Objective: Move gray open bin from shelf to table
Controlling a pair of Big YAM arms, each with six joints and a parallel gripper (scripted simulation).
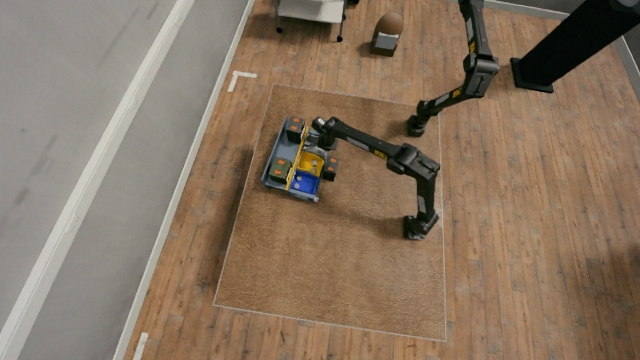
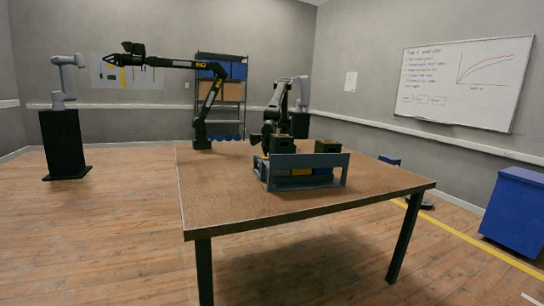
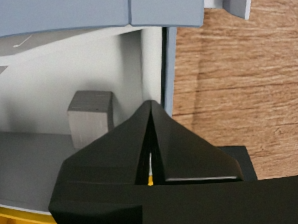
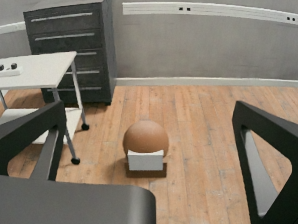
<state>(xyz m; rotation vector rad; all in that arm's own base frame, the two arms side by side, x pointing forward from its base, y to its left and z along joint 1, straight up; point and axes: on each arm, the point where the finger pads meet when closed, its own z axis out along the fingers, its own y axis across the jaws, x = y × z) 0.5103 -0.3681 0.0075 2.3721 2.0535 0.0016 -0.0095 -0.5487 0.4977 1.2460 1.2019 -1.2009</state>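
Now: the gray open bin 8 cm ahead of my left hand, 1 cm to the right of it and 1 cm below it. Also, from my left hand: blue-gray shelf 12 cm ahead, 10 cm to the left, 2 cm above; yellow bin 10 cm to the left, 10 cm ahead, 1 cm below; blue bin 21 cm to the left, 11 cm ahead, 1 cm below.
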